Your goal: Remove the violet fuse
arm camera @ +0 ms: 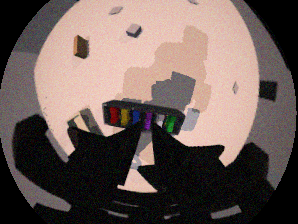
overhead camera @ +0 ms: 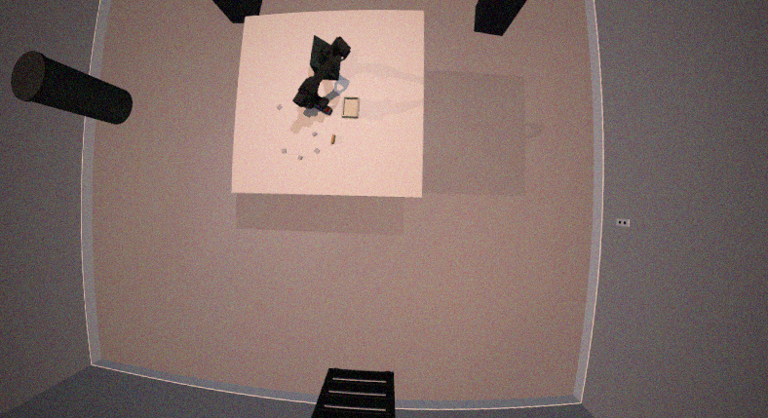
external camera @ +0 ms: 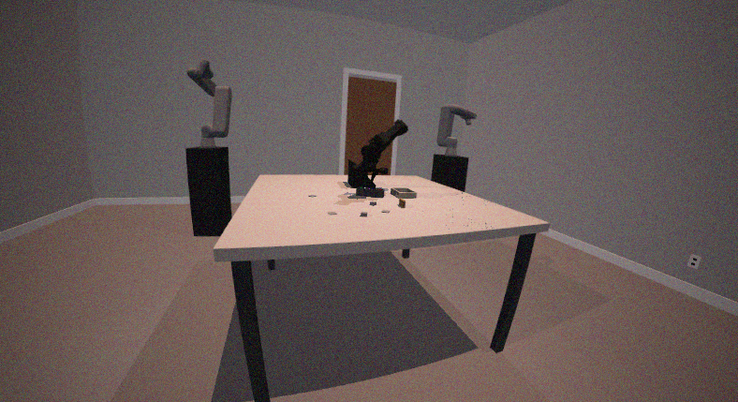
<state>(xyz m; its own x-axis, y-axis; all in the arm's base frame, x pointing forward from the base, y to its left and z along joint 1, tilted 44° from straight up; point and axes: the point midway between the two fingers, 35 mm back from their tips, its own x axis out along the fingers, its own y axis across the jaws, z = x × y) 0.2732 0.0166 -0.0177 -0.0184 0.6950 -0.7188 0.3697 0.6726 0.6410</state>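
Now: gripper tip 3 cm above the violet fuse. The rest, counted from my gripper tip: tan tray 2 cm behind, 20 cm to the left, 5 cm below.
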